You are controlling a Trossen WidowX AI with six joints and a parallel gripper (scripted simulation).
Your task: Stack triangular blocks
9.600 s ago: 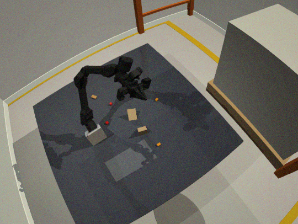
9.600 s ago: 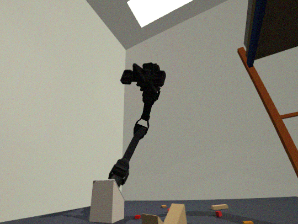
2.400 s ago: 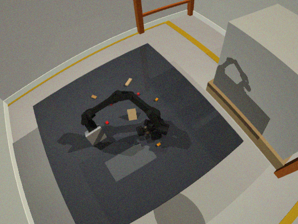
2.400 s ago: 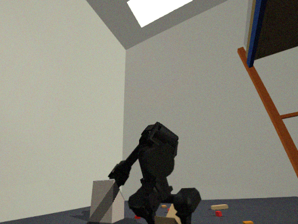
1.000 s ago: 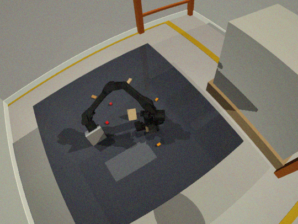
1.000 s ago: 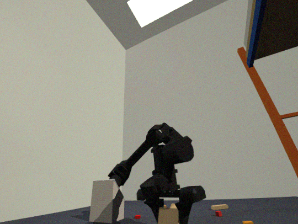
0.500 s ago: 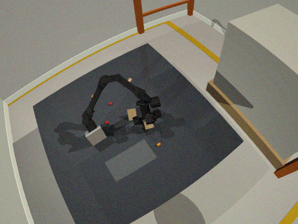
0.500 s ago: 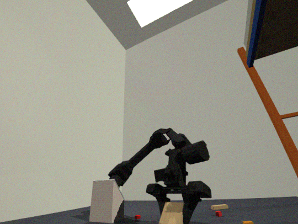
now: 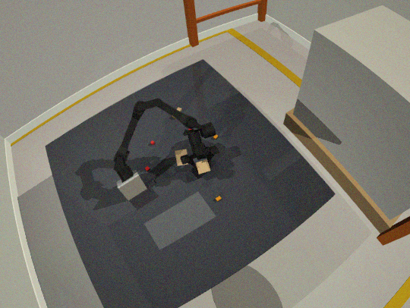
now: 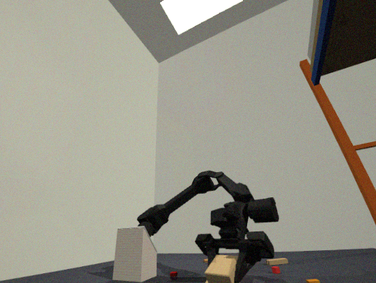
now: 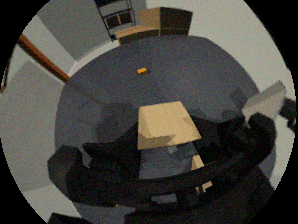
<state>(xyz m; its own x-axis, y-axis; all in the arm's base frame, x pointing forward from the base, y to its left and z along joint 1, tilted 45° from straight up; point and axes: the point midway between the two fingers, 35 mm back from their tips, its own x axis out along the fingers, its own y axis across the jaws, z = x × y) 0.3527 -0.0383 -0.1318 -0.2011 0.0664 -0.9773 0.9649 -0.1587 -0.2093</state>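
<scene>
Right now the tan triangular block is 40 mm behind my gripper tip, 150 mm to the left of it and 20 mm below it. Also, from my gripper tip: tan block 220 mm behind, 480 mm to the left, 30 mm below.
</scene>
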